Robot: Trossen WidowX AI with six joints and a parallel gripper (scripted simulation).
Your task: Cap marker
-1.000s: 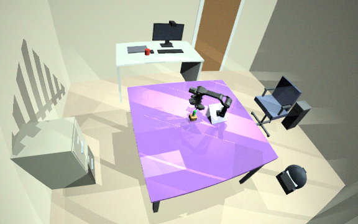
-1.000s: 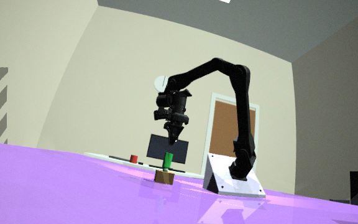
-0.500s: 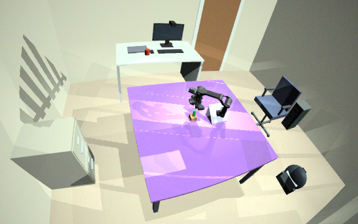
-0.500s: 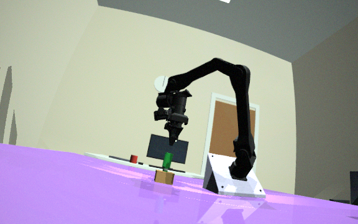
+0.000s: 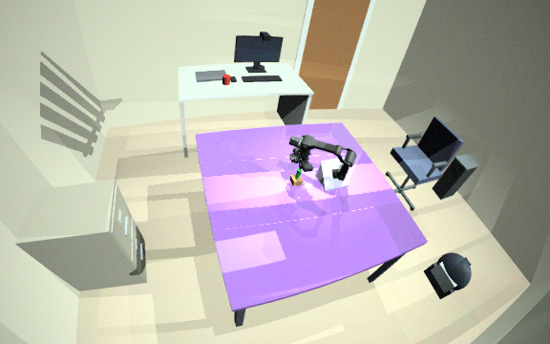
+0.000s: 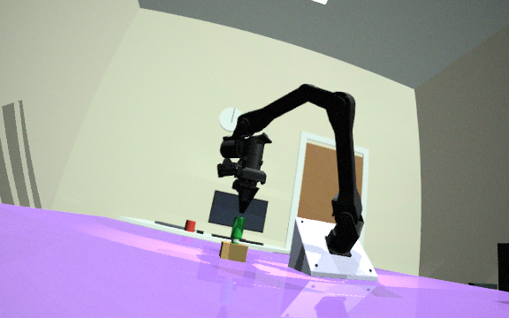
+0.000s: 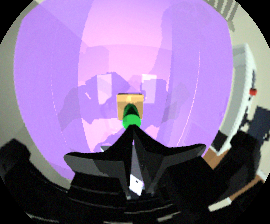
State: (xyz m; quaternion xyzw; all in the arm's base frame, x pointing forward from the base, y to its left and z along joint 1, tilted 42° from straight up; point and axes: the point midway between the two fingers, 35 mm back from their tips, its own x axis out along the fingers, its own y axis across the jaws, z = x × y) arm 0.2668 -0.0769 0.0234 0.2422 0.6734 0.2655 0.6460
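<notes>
Now: gripper tip 4 cm above the green cap. Also, from my gripper tip: brown holder block: 10 cm below.
</notes>
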